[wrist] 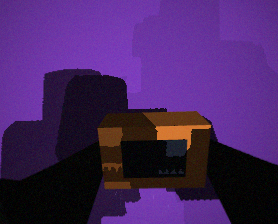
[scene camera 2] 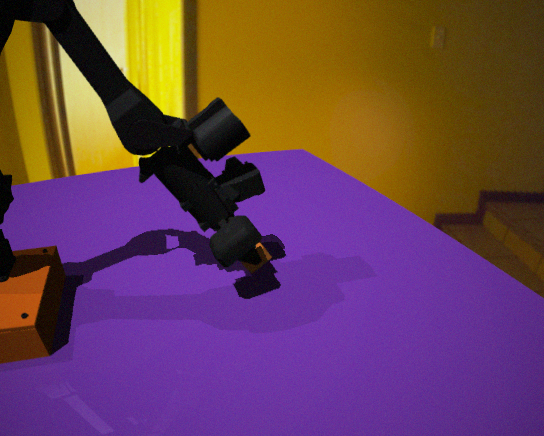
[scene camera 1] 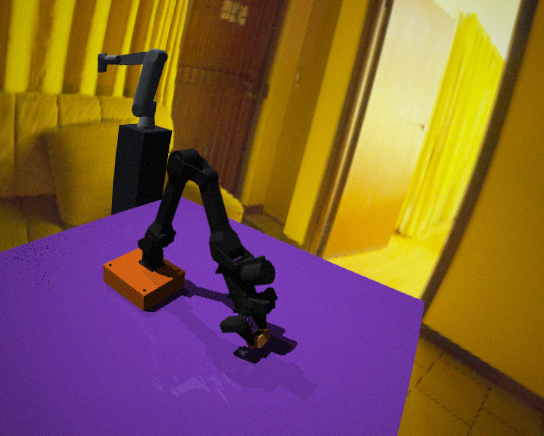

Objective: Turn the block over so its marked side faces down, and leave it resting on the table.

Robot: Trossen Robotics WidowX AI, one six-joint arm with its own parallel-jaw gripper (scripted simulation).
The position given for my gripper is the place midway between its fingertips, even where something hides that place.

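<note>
I can see my gripper (scene camera 2: pixel 252 252), and the same gripper (wrist: pixel 152 145) appears in the wrist view, while scene camera 1 has a sight of my gripper (scene camera 1: pixel 259 339) too. It holds a block (wrist: pixel 151 150).
</note>
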